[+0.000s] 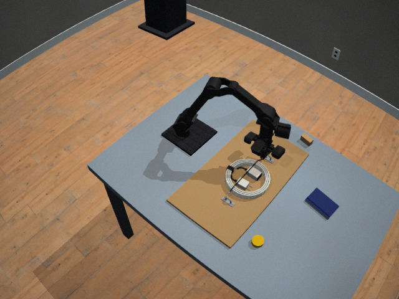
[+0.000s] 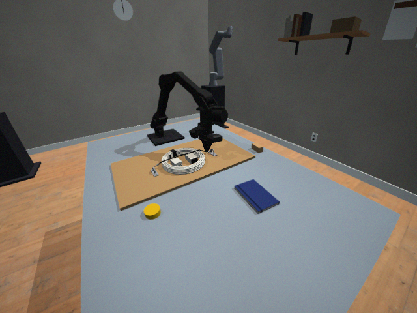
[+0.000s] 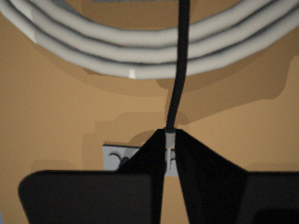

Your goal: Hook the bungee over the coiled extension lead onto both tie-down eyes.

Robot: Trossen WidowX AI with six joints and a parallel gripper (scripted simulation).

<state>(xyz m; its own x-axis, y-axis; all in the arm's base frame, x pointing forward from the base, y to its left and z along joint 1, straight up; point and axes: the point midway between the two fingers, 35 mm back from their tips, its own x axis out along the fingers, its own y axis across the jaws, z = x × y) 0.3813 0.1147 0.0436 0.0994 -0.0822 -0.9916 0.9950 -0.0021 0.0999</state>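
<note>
The extension lead coil lies 14 cm to the right of my hand, 3 cm below it and 1 cm ahead of it. The rest, counted from my hand: yellow disc: 35 cm to the right, 22 cm ahead, 5 cm below; small wooden block: 25 cm to the left, 11 cm ahead, 4 cm below.
</note>
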